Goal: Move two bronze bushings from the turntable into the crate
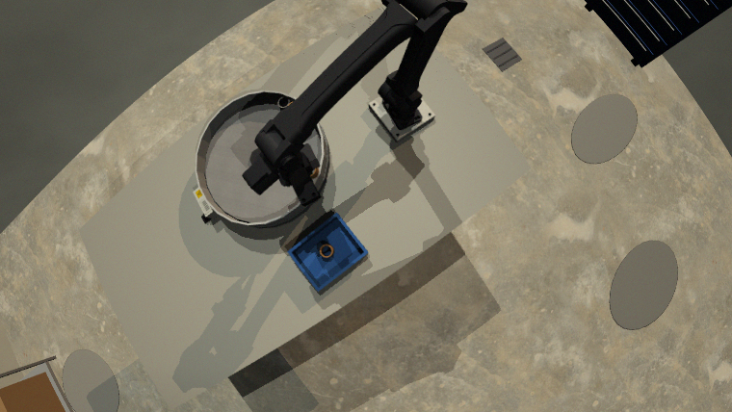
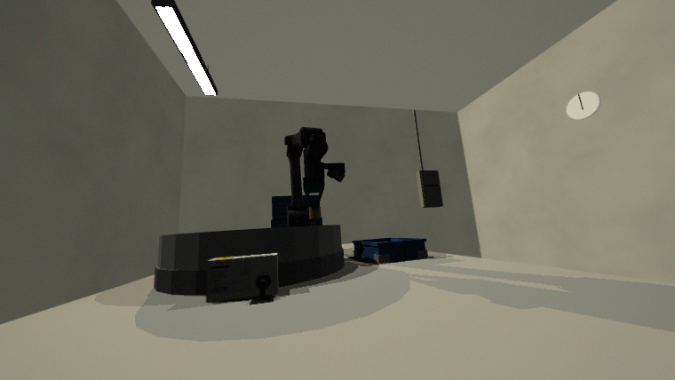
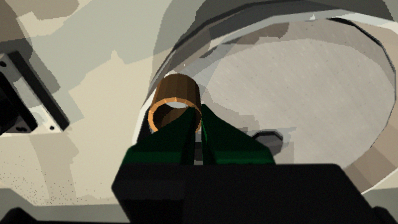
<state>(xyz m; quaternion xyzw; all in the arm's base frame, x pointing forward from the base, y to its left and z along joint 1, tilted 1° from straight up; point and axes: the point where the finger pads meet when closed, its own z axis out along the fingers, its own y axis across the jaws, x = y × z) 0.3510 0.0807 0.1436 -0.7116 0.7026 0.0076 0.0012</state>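
Right now my hand is 50 mm short of the blue crate, 210 mm to the right of it and 140 mm above it. From my hand the other things lie so: turntable (120 mm ahead, 140 mm to the right, 110 mm below).
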